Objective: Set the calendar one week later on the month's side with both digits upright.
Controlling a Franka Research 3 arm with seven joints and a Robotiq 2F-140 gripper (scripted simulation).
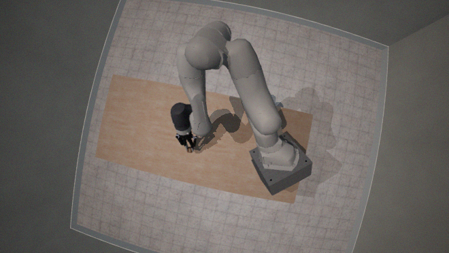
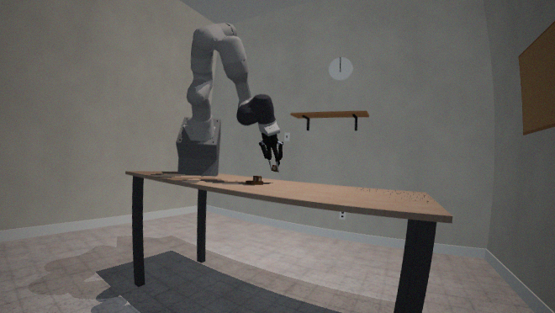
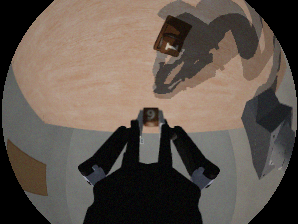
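The calendar cube lies 20 mm to the left of my hand and 20 mm below it.
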